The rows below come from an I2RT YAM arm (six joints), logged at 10 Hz.
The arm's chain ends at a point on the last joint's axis. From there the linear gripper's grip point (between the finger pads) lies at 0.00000 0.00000 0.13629 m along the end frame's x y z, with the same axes.
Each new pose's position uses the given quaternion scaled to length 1; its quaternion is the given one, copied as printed.
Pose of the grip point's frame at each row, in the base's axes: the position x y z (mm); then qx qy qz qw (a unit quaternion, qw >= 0):
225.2, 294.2, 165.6, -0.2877, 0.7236, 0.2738, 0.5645
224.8, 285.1, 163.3, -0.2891, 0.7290, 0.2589, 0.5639
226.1, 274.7, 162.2, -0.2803, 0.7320, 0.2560, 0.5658
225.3, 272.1, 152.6, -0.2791, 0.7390, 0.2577, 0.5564
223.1, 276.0, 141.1, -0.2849, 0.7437, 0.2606, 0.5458
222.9, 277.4, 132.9, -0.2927, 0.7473, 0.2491, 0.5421
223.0, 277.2, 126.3, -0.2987, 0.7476, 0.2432, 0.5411
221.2, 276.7, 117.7, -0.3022, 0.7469, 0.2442, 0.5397
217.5, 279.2, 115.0, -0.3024, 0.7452, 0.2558, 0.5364
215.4, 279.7, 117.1, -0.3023, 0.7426, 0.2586, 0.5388
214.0, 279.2, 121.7, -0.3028, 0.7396, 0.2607, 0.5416
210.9, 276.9, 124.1, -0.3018, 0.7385, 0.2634, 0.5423
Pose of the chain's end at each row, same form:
135.3, 195.9, 194.6, -0.2877, 0.7236, 0.2738, 0.5645
133.2, 189.2, 194.6, -0.2891, 0.7290, 0.2589, 0.5639
132.8, 180.4, 193.4, -0.2803, 0.7320, 0.2560, 0.5658
132.8, 177.9, 186.4, -0.2791, 0.7390, 0.2577, 0.5564
132.7, 180.8, 177.7, -0.2849, 0.7437, 0.2606, 0.5458
132.4, 183.4, 172.2, -0.2927, 0.7473, 0.2491, 0.5421
132.5, 183.6, 166.7, -0.2987, 0.7476, 0.2432, 0.5411
131.4, 182.5, 158.3, -0.3022, 0.7469, 0.2442, 0.5397
129.6, 183.0, 155.0, -0.3024, 0.7452, 0.2558, 0.5364
127.6, 183.0, 156.0, -0.3023, 0.7426, 0.2586, 0.5388
126.3, 181.9, 159.5, -0.3028, 0.7396, 0.2607, 0.5416
123.4, 179.3, 161.3, -0.3018, 0.7385, 0.2634, 0.5423

